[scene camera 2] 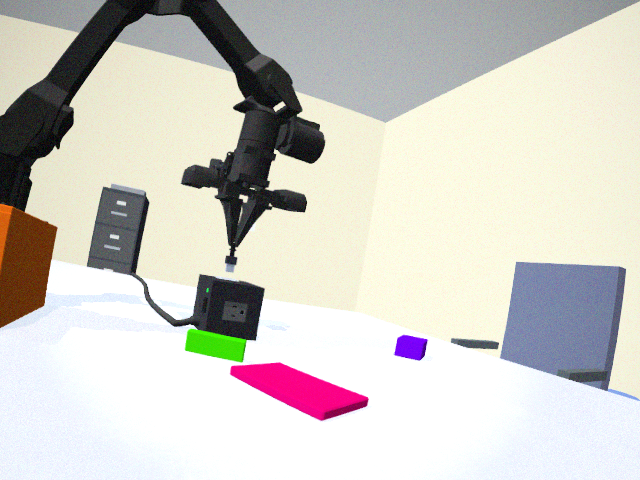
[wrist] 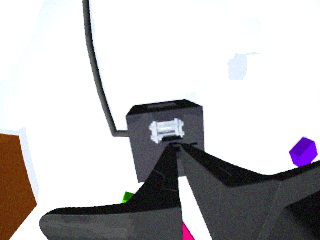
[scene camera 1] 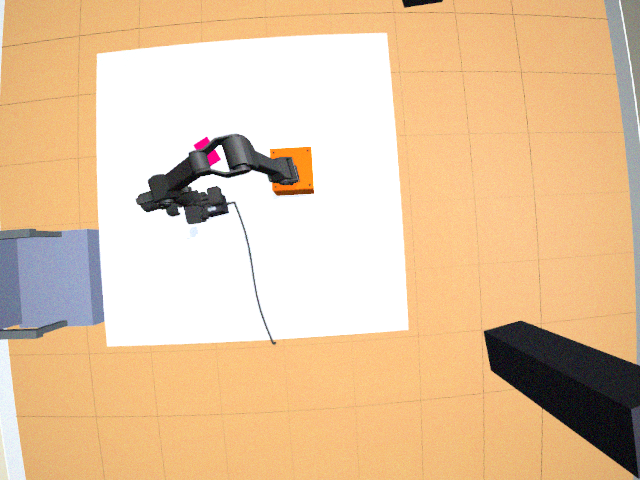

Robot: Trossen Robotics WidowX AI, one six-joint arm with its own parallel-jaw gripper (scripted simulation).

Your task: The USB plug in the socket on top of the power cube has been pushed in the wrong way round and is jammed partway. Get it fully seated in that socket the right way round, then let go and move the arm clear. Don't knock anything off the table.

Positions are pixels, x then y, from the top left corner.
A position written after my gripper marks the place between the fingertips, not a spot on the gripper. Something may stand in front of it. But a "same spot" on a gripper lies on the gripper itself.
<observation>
my gripper: scene camera 2; wrist; scene camera 1 205,206
same spot on my gripper: (wrist: 226,194) = (scene camera 2: 242,211)
</observation>
